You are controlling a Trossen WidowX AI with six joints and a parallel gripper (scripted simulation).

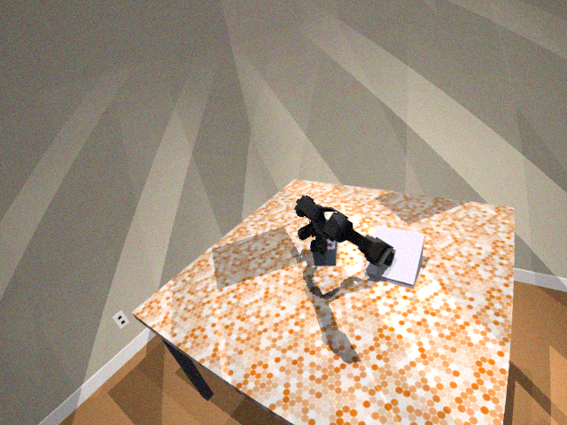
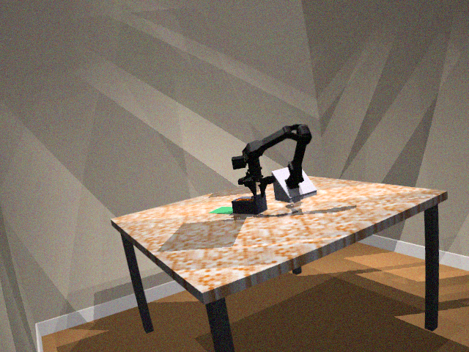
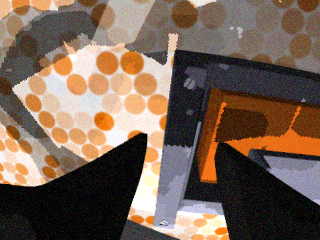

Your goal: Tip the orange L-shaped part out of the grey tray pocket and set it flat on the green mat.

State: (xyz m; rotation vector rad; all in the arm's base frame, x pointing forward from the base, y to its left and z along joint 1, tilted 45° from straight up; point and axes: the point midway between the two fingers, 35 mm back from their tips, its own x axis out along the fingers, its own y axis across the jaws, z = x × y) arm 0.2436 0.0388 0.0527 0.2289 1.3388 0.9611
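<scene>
My gripper tip is now 5 cm to the left of the orange L-shaped part, 2 cm short of it and 2 cm above it. From my gripper tip the other things lie so: green mat: 20 cm to the right, 10 cm ahead, 9 cm below.
</scene>
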